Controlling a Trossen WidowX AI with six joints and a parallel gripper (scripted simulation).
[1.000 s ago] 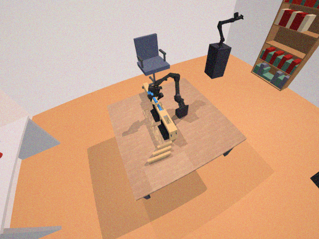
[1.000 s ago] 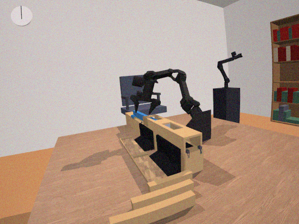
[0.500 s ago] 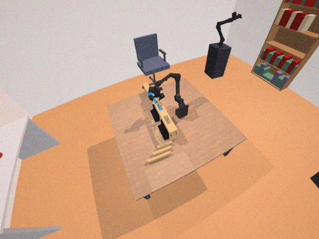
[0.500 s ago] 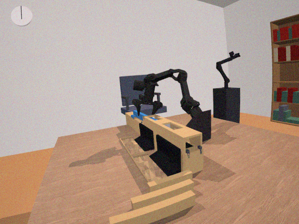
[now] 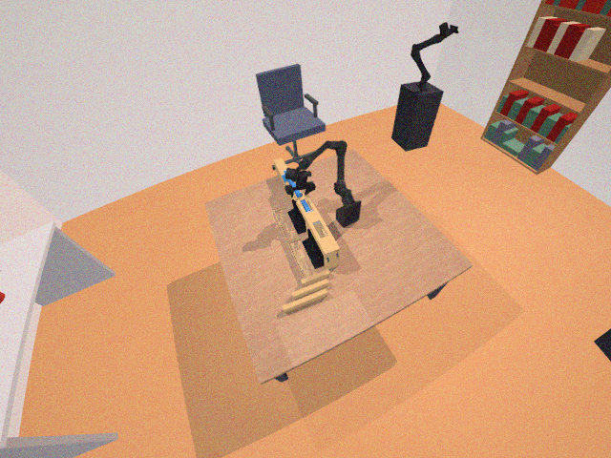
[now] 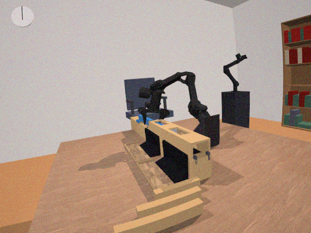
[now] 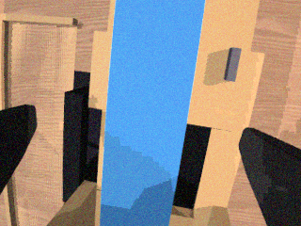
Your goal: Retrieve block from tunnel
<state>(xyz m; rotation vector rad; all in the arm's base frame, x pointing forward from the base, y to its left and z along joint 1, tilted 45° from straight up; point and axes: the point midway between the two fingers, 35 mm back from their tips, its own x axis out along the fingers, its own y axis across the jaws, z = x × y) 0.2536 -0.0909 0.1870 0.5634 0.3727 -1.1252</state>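
Now: gripper tip 5 cm above the tan covered tunnel, 3 cm to the right of it and 2 cm short of it. The rest, counted from my gripper tip: small red block (21 cm to the left, 2 cm behind, 1 cm below).
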